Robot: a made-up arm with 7 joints.
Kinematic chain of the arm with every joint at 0, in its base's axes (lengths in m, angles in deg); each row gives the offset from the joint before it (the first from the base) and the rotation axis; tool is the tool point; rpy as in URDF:
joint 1: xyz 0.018 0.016 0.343 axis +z
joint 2: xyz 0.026 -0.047 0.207 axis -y
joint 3: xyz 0 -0.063 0.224 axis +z
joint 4: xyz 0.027 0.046 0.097 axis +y
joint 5: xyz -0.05 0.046 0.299 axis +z
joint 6: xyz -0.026 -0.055 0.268 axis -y
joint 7: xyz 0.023 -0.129 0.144 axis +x
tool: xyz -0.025 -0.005 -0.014 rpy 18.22 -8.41 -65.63
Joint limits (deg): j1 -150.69..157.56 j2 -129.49..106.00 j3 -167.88..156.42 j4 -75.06..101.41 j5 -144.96..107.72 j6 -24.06..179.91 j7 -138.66..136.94
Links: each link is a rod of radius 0.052 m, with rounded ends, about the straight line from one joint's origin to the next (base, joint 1, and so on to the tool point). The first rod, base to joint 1, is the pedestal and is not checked.
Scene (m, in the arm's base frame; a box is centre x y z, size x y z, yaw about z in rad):
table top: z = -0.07
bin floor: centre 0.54 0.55 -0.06 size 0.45 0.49 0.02 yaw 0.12
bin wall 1: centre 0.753 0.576 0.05 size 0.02 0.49 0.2 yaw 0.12
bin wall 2: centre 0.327 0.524 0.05 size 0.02 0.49 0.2 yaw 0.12
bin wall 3: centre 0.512 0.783 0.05 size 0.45 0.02 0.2 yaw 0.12
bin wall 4: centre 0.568 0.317 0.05 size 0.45 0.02 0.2 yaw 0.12
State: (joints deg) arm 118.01 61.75 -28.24 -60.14 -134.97 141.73 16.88
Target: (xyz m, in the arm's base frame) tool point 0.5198 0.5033 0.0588
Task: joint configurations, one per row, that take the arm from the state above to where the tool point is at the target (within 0.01 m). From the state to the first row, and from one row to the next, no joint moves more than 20 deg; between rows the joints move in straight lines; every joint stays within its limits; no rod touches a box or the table.
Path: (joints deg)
1: 119.91 61.89 -9.52 -62.00 -130.22 138.96 24.60
2: 121.80 62.02 9.20 -63.87 -125.48 136.20 32.32
3: 123.70 62.16 27.92 -65.74 -120.73 133.43 40.03
4: 125.59 62.30 46.64 -67.60 -115.99 130.67 47.75
5: 127.49 62.44 65.36 -69.46 -111.24 127.90 55.47
6: 129.38 62.57 84.08 -71.33 -106.50 125.14 63.19
7: 131.28 62.71 102.80 -73.20 -101.75 122.37 70.91
8: 133.17 62.85 121.52 -75.06 -97.01 119.60 78.62
9: 139.27 73.64 111.50 -72.61 -101.18 108.37 62.45
10: 145.37 84.42 101.48 -70.16 -105.36 97.13 46.27
11: 151.46 95.21 91.46 -67.70 -109.53 85.89 30.10
12: 157.56 106.00 81.44 -65.25 -113.71 74.65 13.93

